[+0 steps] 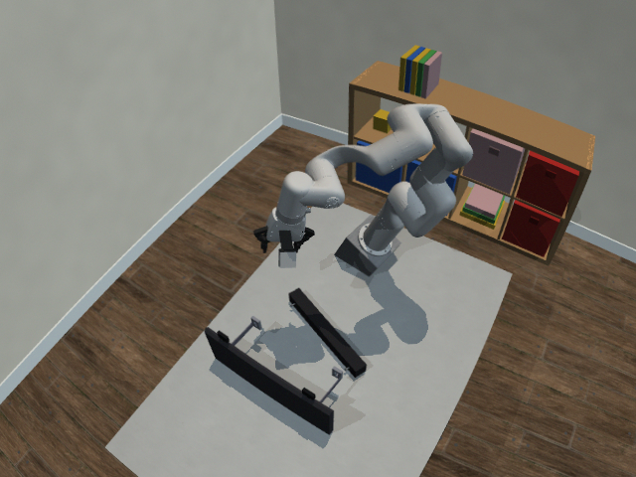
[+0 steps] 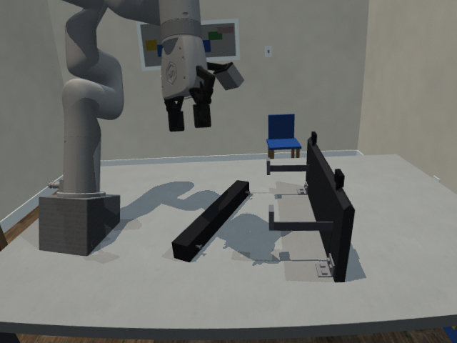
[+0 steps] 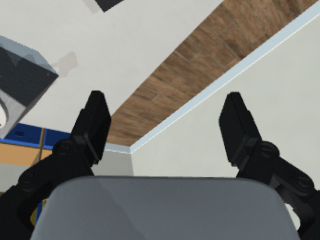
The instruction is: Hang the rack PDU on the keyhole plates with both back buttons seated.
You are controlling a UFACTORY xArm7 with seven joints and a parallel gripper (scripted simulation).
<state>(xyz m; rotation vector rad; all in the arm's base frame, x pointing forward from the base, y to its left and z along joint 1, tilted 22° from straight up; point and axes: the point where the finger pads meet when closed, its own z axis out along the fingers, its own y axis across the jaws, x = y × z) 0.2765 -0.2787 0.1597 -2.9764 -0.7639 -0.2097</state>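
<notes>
Right now the rack PDU is 70 mm ahead of my hand, 150 mm to the left of it and 290 mm below it. Round my hand: black upright panel (320 mm ahead, 80 mm to the left, 230 mm below).
</notes>
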